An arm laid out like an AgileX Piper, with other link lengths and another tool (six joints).
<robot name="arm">
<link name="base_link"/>
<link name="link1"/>
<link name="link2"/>
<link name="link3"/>
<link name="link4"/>
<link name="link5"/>
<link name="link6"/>
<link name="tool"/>
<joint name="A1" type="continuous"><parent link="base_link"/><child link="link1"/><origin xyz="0 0 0.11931"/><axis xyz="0 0 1"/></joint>
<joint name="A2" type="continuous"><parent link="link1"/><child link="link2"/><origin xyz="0 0 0"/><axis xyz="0 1 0"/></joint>
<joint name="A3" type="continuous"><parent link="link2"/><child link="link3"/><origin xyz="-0.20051 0 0.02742"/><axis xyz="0 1 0"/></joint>
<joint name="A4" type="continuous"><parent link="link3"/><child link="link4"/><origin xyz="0.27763 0 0.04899"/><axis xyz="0.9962 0 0.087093"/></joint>
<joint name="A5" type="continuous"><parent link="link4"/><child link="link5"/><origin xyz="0 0 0"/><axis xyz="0 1 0"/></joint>
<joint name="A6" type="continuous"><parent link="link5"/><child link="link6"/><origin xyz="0.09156 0 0.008"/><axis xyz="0.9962 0 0.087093"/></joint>
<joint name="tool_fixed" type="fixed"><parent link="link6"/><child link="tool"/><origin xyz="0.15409 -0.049 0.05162" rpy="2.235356 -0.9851 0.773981"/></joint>
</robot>
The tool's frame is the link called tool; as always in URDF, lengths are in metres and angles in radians. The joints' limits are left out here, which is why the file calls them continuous.
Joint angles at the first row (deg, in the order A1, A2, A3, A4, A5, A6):
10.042 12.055 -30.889 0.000 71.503 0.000
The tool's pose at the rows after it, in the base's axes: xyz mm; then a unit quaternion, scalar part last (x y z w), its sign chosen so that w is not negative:
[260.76 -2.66 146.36 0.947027 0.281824 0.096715 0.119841]
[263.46 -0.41 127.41 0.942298 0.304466 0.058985 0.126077]
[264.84 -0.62 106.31 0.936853 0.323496 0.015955 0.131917]
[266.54 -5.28 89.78 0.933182 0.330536 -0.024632 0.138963]
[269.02 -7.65 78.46 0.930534 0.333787 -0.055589 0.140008]
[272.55 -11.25 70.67 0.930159 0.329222 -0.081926 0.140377]
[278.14 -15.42 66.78 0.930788 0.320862 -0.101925 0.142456]
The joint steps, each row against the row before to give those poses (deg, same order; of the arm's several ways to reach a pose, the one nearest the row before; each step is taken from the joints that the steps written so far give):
0.003 4.339 -0.060 -0.002 0.112 -1.347
-0.002 4.479 -0.002 0.001 -0.002 -2.493
0.001 5.163 -0.154 -0.486 0.003 -1.969
-0.001 5.615 -1.028 -1.353 -0.057 -0.500
0.000 5.261 -1.650 -0.718 -0.102 0.000
-0.001 5.151 -2.167 -0.896 -0.067 0.942
-0.002 4.876 -2.604 -1.070 -0.118 1.323

